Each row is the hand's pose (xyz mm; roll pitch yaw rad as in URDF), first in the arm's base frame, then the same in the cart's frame.
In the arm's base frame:
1: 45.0 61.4 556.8 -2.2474 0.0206 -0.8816
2: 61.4 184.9 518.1 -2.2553 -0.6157 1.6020
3: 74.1 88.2 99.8 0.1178 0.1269 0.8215
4: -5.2 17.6 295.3 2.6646 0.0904 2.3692
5: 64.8 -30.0 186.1 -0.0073 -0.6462 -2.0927
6: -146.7 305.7 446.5 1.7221 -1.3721 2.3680
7: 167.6 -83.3 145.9 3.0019 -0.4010 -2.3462
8: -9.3 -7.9 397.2 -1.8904 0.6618 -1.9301
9: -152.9 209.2 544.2 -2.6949 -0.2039 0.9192
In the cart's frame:
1: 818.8 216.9 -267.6 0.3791 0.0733 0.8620
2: 813.2 119.0 -181.5 1.2328 0.1974 -1.4664
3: 698.6 369.7 147.9 -3.0558 -0.6493 -0.8146
4: 691.0 354.7 -73.9 0.0485 -0.1153 -2.4301
5: 725.7 444.8 24.9 2.9161 1.1538 1.9102
6: 585.1 22.7 -140.1 -0.2439 1.0005 -1.2515
7: 813.9 515.6 72.4 -0.0759 0.9219 2.3811
8: 721.5 338.8 -173.3 1.0821 -0.1613 1.9944
9: 617.2 73.6 -263.7 0.4712 -0.3187 -0.9263

